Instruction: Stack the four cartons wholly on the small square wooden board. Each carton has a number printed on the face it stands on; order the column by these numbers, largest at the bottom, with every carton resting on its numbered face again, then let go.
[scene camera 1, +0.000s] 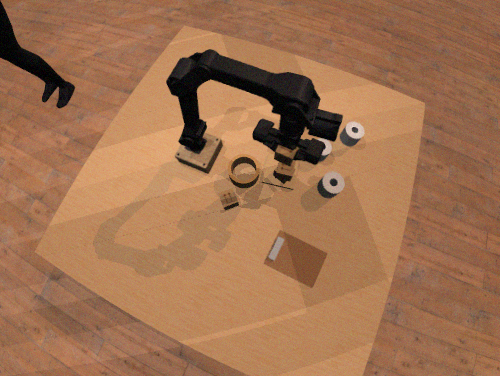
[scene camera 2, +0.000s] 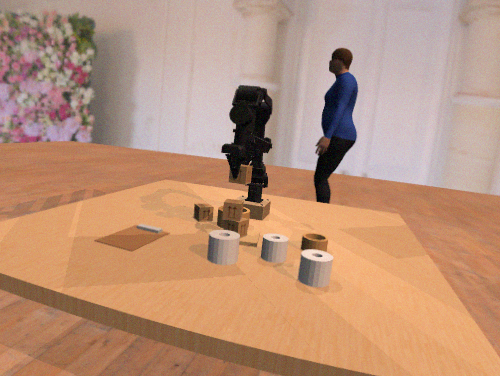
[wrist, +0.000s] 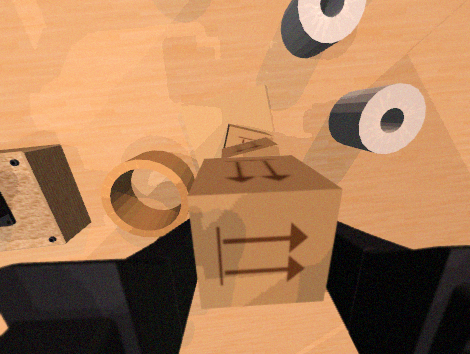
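Seen in the pictures: gripper, fingertip midpoint: (scene camera 1: 285, 155) (scene camera 2: 238, 177) (wrist: 252, 216); arm's base, origin of the base link: (scene camera 1: 195, 144) (scene camera 2: 254, 200).
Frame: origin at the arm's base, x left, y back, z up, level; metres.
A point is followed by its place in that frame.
Note:
My gripper (scene camera 1: 287, 153) {x 0.023, y -0.329, z 0.135 m} (scene camera 2: 241, 173) {x 0.023, y -0.329, z 0.135 m} (wrist: 252, 216) {x 0.023, y -0.329, z 0.135 m} is shut on a brown carton (scene camera 1: 285, 152) {x 0.012, y -0.328, z 0.175 m} (scene camera 2: 242, 174) {x 0.043, y -0.357, z 0.151 m} (wrist: 265, 220) {x 0.045, y -0.330, z 0.175 m} and holds it in the air, high above the stacked cartons. Below it, one carton (scene camera 2: 233, 209) {x 0.029, y -0.369, z 0.044 m} rests on a lower carton (scene camera 2: 237, 227) {x 0.048, y -0.374, z -0.009 m}, turned differently; this stack also shows, partly hidden, in scene view 1 and the wrist view. They stand on the thin pale square board (scene camera 1: 270, 180) {x -0.006, y -0.308, z -0.045 m} (wrist: 245, 107) {x 0.087, y -0.350, z -0.045 m}. A fourth carton (scene camera 1: 229, 199) {x -0.140, y -0.207, z -0.003 m} (scene camera 2: 203, 212) {x -0.125, y -0.227, z -0.022 m} stands alone on the table. Arrows show on the cartons; their numbered faces are hidden.
A wooden ring (scene camera 1: 231, 171) {x -0.040, y -0.166, z -0.018 m} (wrist: 106, 197) {x -0.007, y -0.158, z 0.002 m} stands between the stack and the arm's base (scene camera 1: 200, 157) {x -0.041, y -0.042, z 0.000 m}. Another ring (scene camera 2: 314, 246) {x 0.282, y -0.348, z -0.034 m} and white rolls (scene camera 2: 223, 250) {x 0.070, y -0.555, z -0.017 m} (scene camera 2: 274, 251) {x 0.186, y -0.473, z -0.025 m} (scene camera 2: 315, 272) {x 0.303, y -0.574, z -0.020 m} stand beyond the board. A brown sheet (scene camera 1: 305, 260) {x -0.224, y -0.530, z -0.055 m} (scene camera 2: 125, 241) {x -0.226, y -0.546, z -0.055 m} with a grey strip lies nearby.

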